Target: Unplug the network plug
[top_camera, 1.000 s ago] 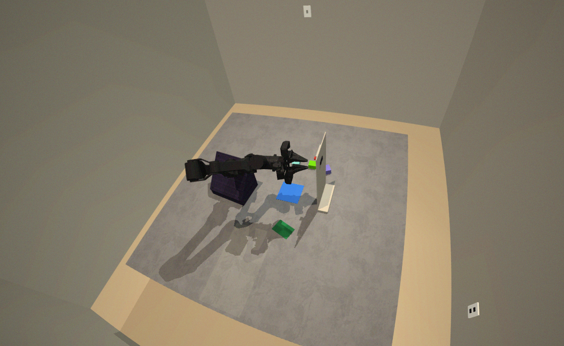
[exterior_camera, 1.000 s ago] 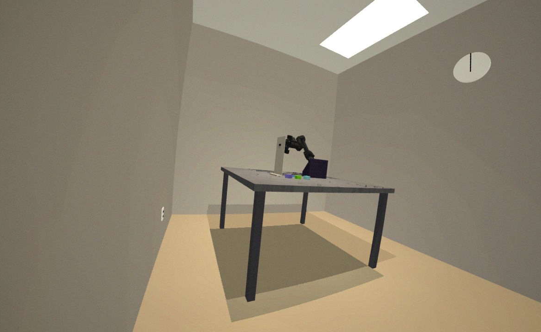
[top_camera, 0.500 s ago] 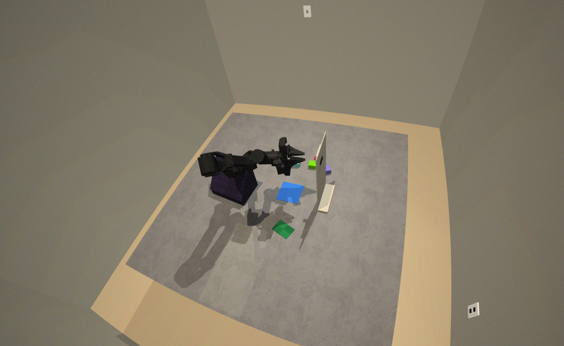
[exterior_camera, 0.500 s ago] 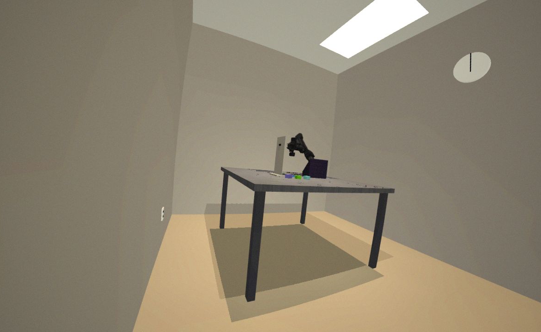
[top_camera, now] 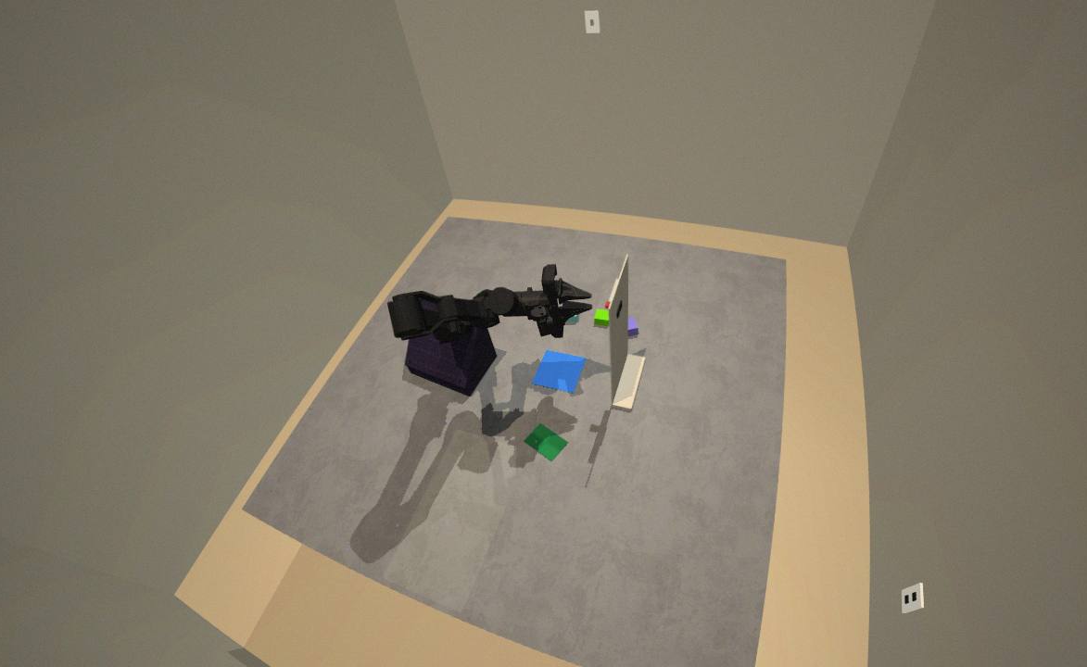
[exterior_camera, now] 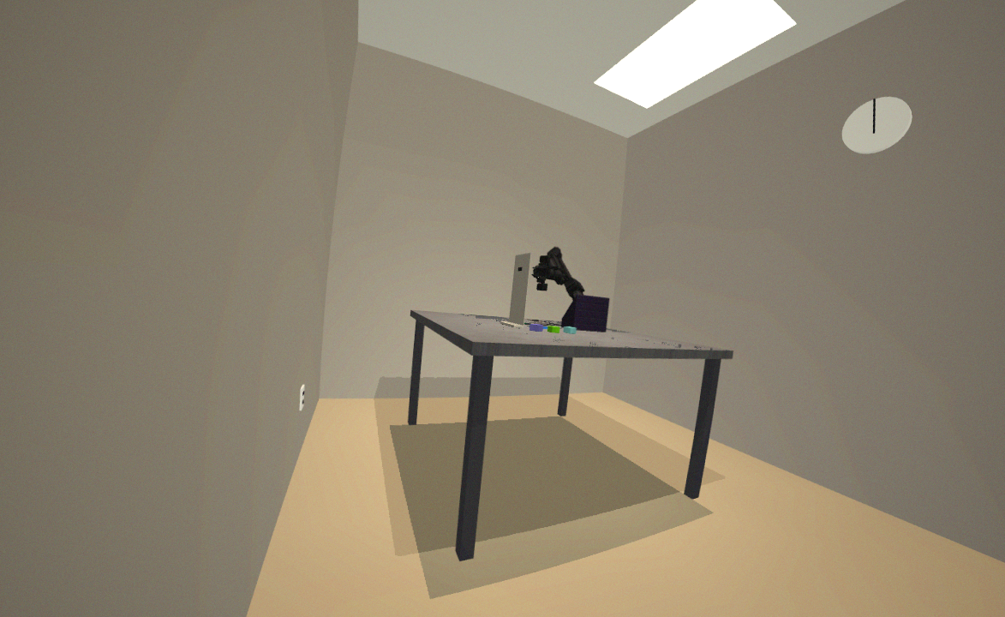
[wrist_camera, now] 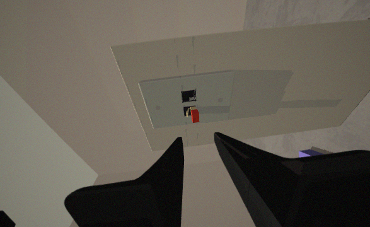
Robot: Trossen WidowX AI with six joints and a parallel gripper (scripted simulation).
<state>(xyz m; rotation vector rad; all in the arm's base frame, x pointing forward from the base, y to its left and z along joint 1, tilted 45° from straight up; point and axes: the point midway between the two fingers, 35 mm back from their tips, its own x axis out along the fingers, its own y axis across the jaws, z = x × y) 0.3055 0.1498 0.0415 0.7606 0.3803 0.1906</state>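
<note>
The network plug is 5 cm ahead of my gripper tip and 1 cm to the left of it. Round my gripper tip: upright beige panel (7 cm ahead, 12 cm below); blue marked square (10 cm behind, 2 cm to the right, 29 cm below); purple cube (2 cm ahead, 18 cm to the left, 28 cm below).
</note>
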